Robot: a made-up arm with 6 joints.
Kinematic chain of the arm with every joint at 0, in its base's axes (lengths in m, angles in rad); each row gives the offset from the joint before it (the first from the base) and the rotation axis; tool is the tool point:
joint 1: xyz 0 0 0.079 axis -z
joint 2: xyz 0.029 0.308 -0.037 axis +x
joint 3: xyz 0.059 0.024 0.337 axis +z
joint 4: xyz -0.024 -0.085 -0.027 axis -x
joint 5: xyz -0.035 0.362 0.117 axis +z
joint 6: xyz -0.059 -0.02 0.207 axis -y
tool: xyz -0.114 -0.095 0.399
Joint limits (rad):
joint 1: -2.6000..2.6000
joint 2: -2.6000..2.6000
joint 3: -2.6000..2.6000
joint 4: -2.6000..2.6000
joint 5: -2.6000..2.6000
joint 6: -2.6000..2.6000
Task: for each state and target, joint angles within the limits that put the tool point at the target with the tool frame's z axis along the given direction. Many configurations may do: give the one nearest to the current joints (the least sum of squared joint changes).
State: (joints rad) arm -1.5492 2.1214 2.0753 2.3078 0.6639 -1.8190
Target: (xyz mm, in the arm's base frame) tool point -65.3 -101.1 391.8 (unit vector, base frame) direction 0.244 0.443 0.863
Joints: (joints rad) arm -1.7168 2.5589 1.2974 1.5956 0.6012 -1.7485
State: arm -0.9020 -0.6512 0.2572 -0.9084 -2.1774 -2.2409
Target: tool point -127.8 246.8 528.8 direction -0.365 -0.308 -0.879
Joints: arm -0.6156 -0.5133 0.6850 -1.4343 -1.7386 -2.3587
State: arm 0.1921 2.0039 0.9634 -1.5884 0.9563 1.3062
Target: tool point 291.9 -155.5 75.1 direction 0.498 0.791 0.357
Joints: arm 0.4674 1.8180 1.4636 -1.3097 1.7005 1.7547
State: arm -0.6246 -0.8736 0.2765 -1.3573 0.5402 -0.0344
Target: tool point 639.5 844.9 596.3 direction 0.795 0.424 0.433
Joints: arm -0.3215 -1.1698 0.9873 -1.8867 1.2304 -0.6649
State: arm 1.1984 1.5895 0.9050 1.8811 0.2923 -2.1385
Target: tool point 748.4 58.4 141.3 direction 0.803 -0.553 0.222
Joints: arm 0.7976 1.4743 1.0879 2.4314 0.7934 -1.9326
